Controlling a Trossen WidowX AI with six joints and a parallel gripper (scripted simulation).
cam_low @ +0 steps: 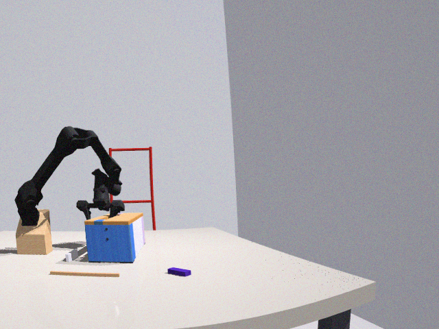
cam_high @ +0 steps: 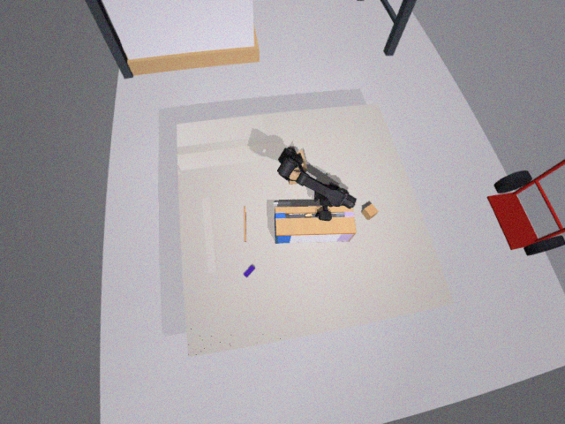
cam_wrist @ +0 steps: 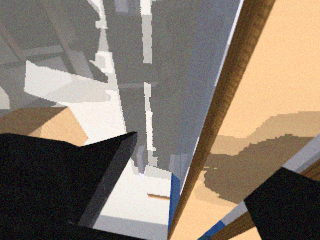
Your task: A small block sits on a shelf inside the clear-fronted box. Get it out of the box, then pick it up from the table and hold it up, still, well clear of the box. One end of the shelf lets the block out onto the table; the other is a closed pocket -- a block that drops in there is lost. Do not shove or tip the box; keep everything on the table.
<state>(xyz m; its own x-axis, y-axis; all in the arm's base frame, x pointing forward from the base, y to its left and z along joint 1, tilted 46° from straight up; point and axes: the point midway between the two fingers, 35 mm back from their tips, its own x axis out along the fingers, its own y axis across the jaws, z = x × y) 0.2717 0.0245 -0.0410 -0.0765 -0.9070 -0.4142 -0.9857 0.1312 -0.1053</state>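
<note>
The box lies 40 mm ahead of my gripper tip, 20 mm to the right of it and 20 mm below it. Round my gripper tip: thin wooden stick (360 mm to the right, 80 mm below, 20 mm behind).
</note>
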